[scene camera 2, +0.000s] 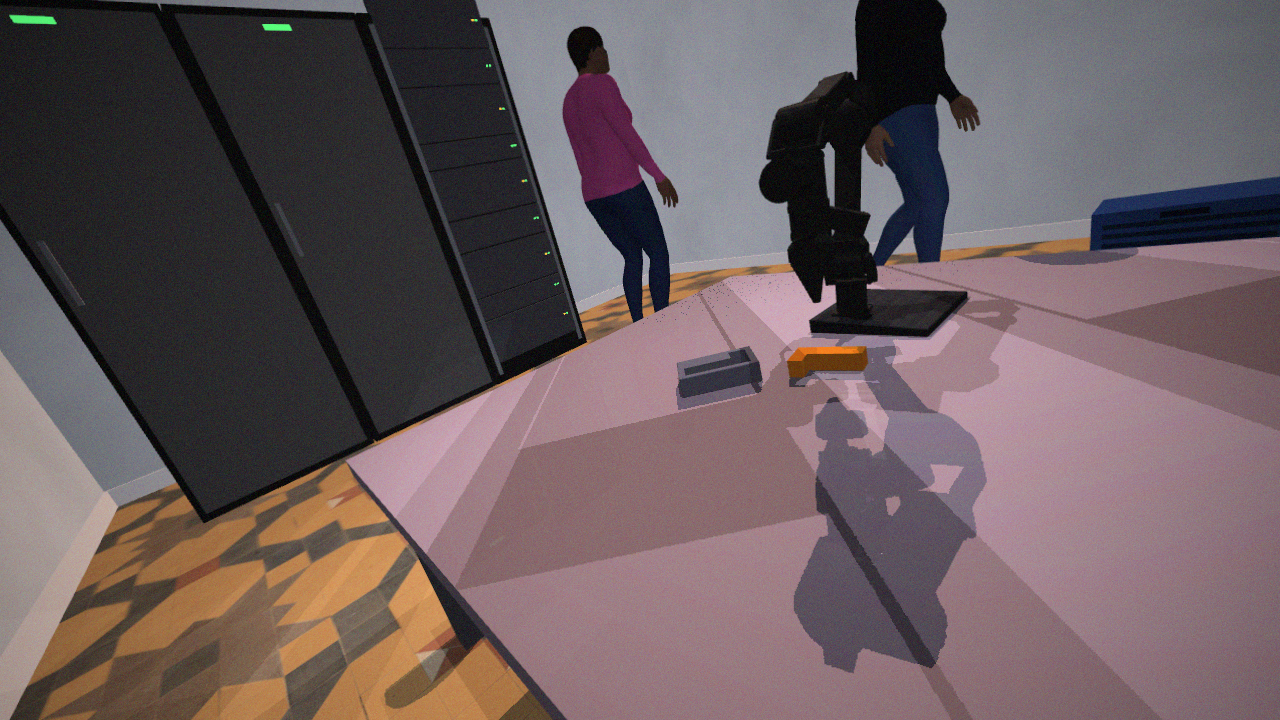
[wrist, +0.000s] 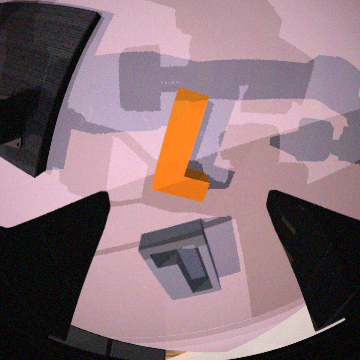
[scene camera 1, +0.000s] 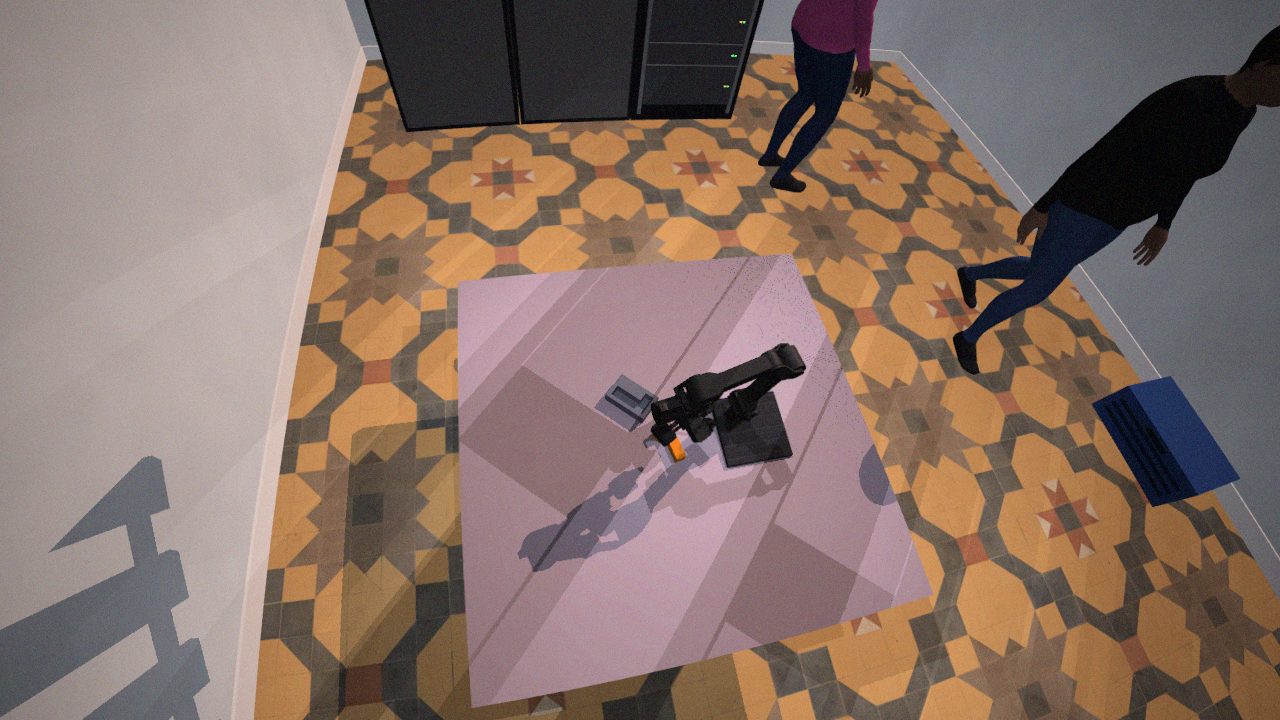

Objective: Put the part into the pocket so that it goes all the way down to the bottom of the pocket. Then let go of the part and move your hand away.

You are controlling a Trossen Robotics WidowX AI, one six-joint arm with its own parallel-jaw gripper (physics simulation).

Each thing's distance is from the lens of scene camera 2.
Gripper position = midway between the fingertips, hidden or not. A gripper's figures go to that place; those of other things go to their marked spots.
my gripper [scene camera 2: 817, 295]: 82 cm
orange L-shaped block [scene camera 2: 854, 358]: 84 cm
